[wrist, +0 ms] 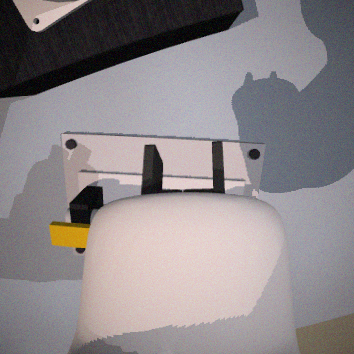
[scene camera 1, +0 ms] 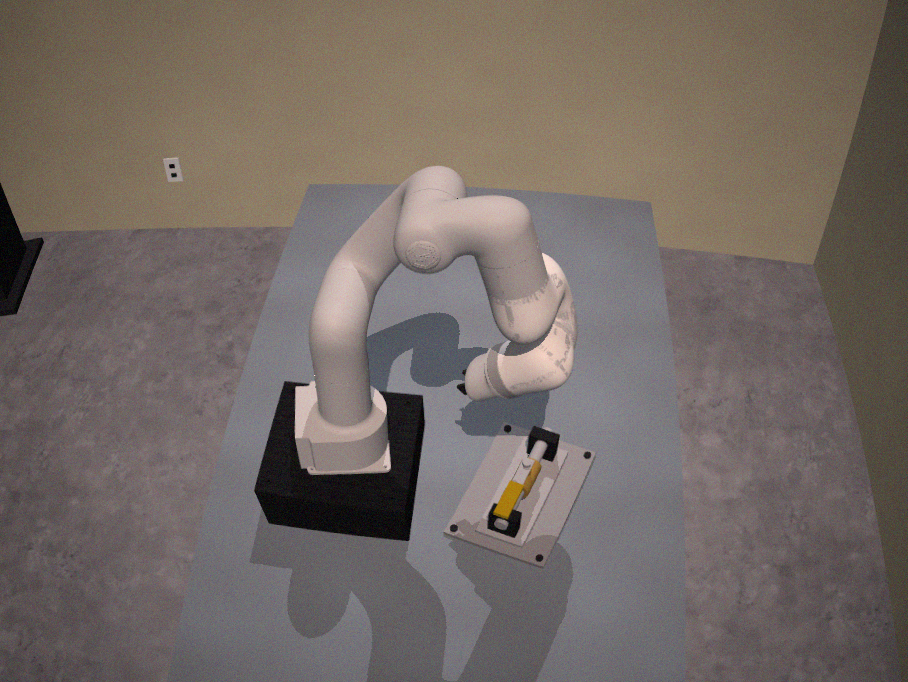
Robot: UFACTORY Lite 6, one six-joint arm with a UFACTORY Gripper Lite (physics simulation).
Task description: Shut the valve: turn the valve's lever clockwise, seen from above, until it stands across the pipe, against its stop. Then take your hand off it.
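Observation:
The valve's yellow lever [scene camera 1: 507,499] [wrist: 69,235] lies along the pipe in the scene view, its grip over the black block at the near end. The brass valve body [scene camera 1: 532,477] and the grey pipe [scene camera 1: 539,450] sit between two black blocks on a pale plate [scene camera 1: 482,480] [wrist: 112,148]. My gripper [scene camera 1: 461,383] [wrist: 184,146] is open and empty, its two dark fingers well apart. It hangs above the table, clear of the lever. In the wrist view the gripper's housing hides the valve body and most of the pipe.
The black base block [scene camera 1: 337,506] [wrist: 150,45] under the arm stands left of the plate in the scene view. The plate rests on the blue-grey table [scene camera 1: 601,624], with dark bolts at its corners. Arm shadows fall across the table and part of the plate.

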